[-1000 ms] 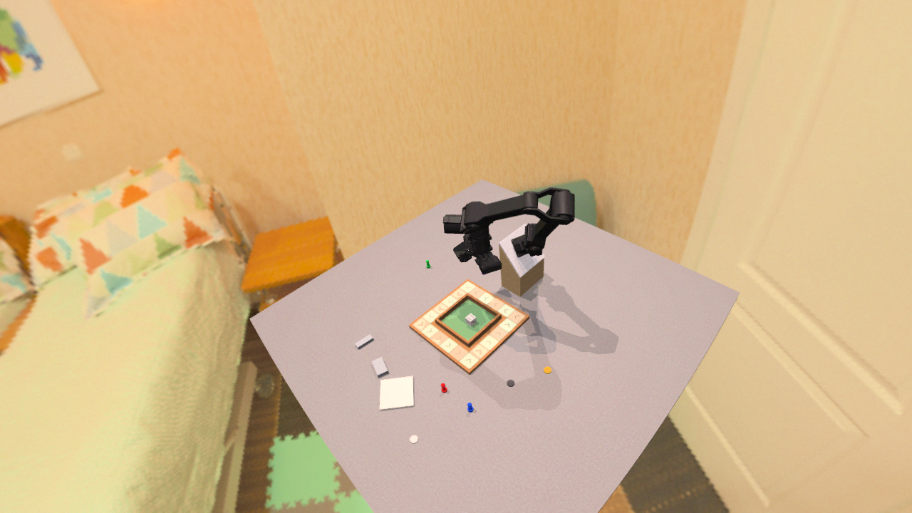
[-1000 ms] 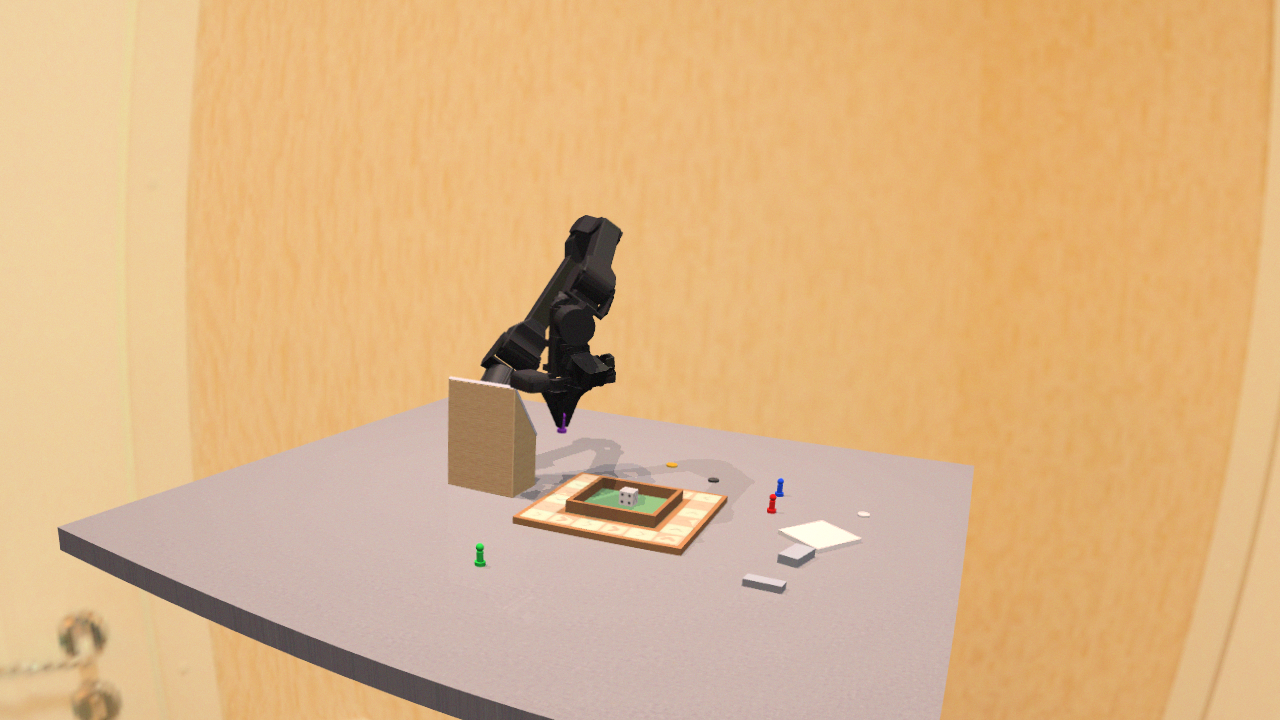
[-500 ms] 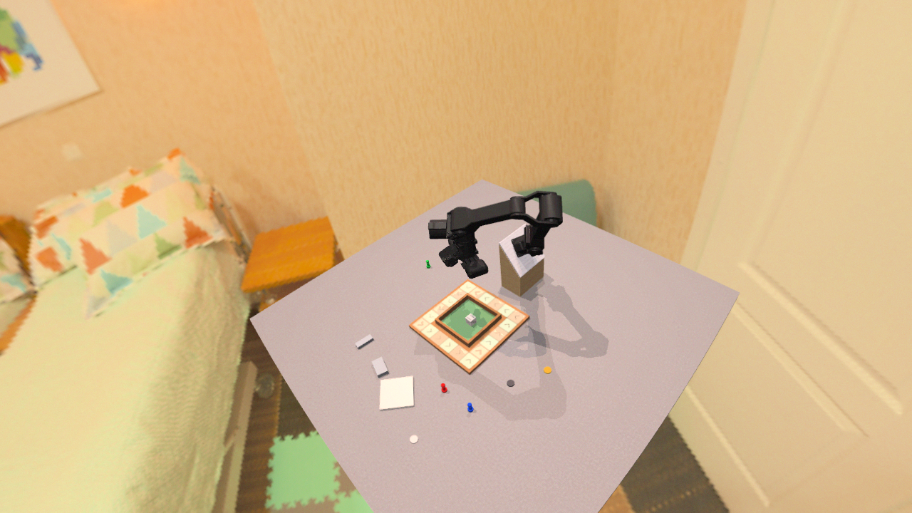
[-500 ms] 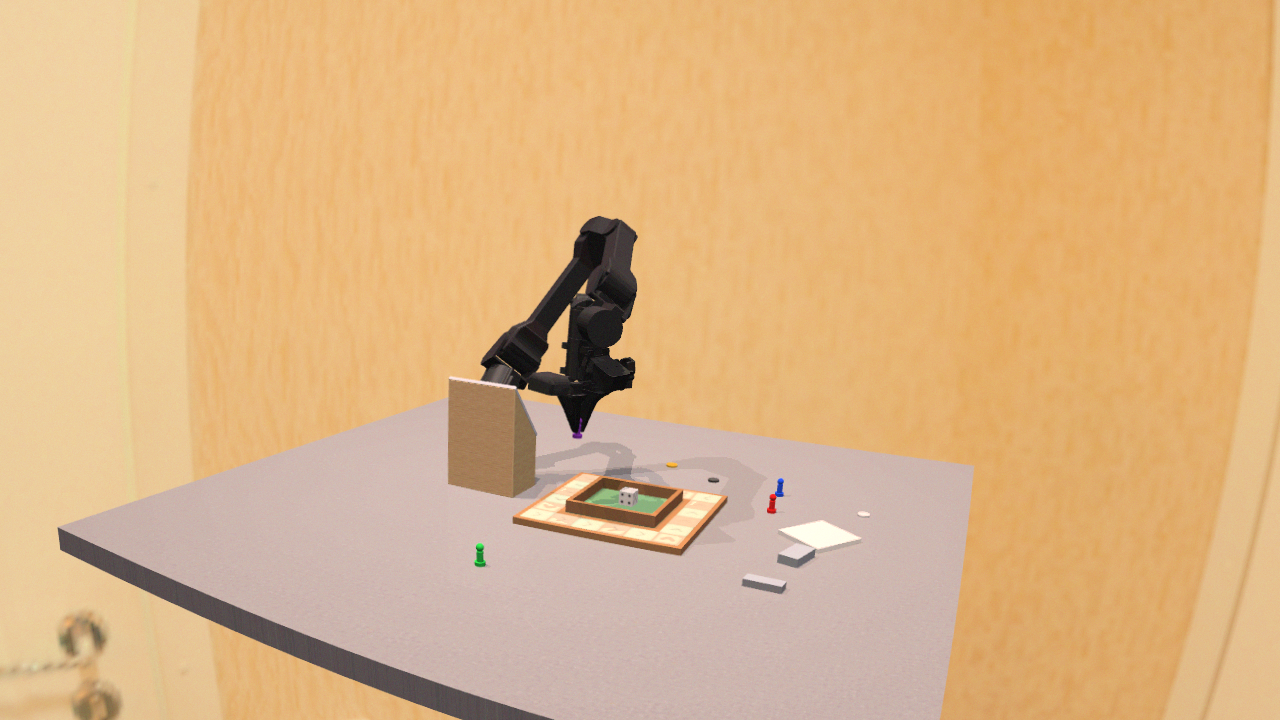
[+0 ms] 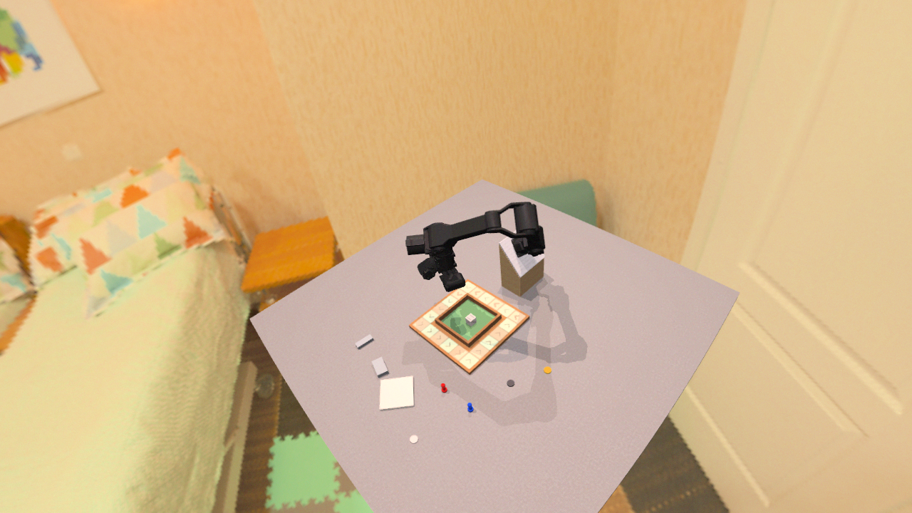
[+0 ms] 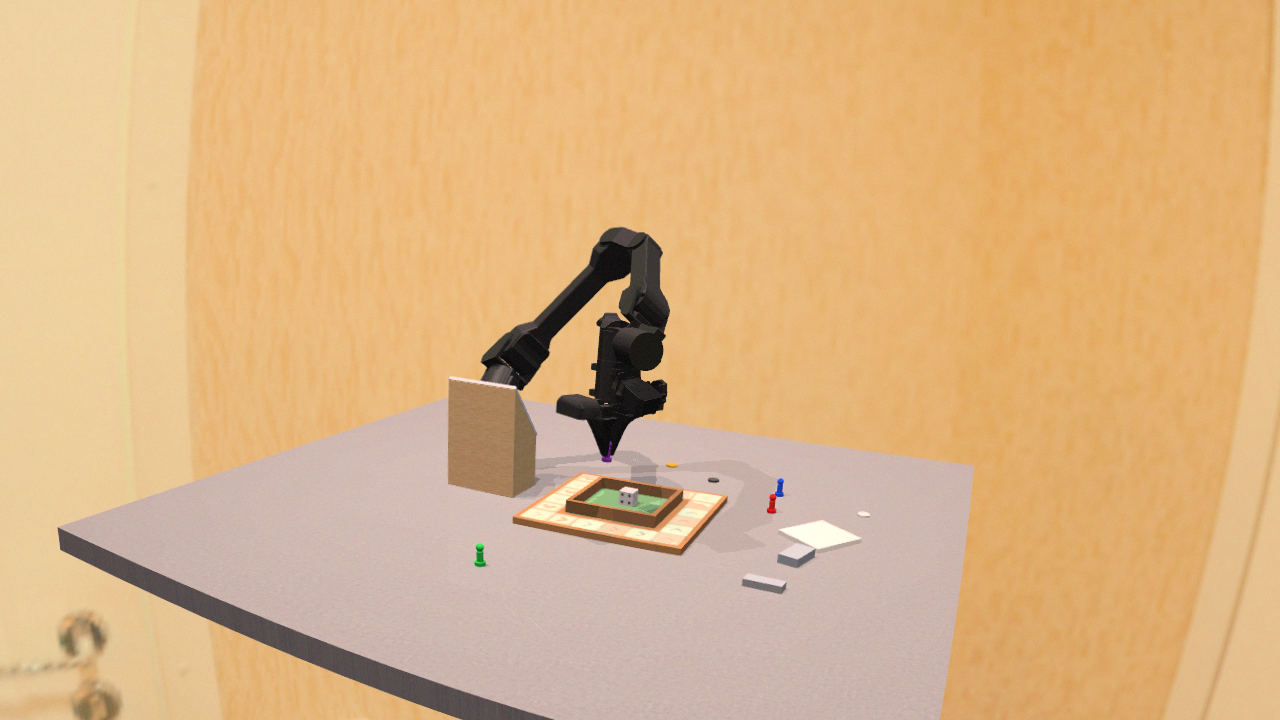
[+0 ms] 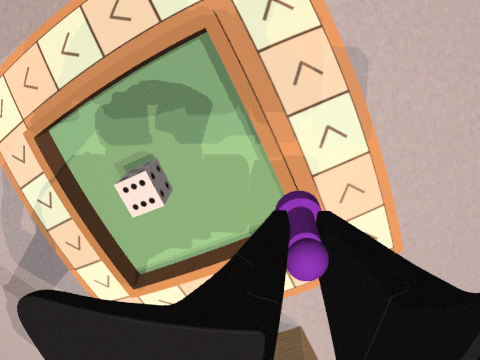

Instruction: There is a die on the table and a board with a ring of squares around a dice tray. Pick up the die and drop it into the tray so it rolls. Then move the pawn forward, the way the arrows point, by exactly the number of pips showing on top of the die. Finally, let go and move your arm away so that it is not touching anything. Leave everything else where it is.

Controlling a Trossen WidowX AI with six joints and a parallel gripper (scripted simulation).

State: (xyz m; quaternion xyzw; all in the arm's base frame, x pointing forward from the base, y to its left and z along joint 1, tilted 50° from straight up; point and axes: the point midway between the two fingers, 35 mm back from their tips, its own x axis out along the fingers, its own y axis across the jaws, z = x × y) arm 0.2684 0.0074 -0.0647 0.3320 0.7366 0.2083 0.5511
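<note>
Right now my gripper tip is 1 cm past the white die, 9 cm to the right of it and 10 cm above it. The rest, counted from my gripper tip: purple pawn (1 cm above); then green dice tray (8 cm to the left, 11 cm below); then green pawn (6 cm behind, 26 cm to the right, 11 cm below).
</note>
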